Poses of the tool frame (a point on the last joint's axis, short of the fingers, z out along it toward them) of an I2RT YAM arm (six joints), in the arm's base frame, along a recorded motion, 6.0 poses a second.
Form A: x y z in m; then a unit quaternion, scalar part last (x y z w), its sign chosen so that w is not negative.
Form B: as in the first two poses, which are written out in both.
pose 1, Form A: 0.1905, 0.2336, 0.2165, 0.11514, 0.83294, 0.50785, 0.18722
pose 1, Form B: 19.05, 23.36, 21.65, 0.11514, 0.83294, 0.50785, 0.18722
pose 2, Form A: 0.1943, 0.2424, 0.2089, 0.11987, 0.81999, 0.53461, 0.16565
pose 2, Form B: 19.43, 24.24, 20.89, 0.11987, 0.81999, 0.53461, 0.16565
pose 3, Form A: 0.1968, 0.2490, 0.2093, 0.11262, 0.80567, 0.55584, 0.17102
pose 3, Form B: 19.68, 24.90, 20.93, 0.11262, 0.80567, 0.55584, 0.17102
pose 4, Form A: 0.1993, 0.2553, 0.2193, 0.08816, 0.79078, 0.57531, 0.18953
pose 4, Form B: 19.93, 25.53, 21.93, 0.08816, 0.79078, 0.57531, 0.18953
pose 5, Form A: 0.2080, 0.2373, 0.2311, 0.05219, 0.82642, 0.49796, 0.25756
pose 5, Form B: 20.80, 23.73, 23.11, 0.05219, 0.82642, 0.49796, 0.25756
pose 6, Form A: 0.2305, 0.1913, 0.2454, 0.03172, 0.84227, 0.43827, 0.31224
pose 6, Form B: 23.05, 19.13, 24.54, 0.03172, 0.84227, 0.43827, 0.31224
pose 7, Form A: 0.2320, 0.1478, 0.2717, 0.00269, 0.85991, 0.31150, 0.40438
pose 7, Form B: 23.20, 14.78, 27.17, 0.00269, 0.85991, 0.31150, 0.40438
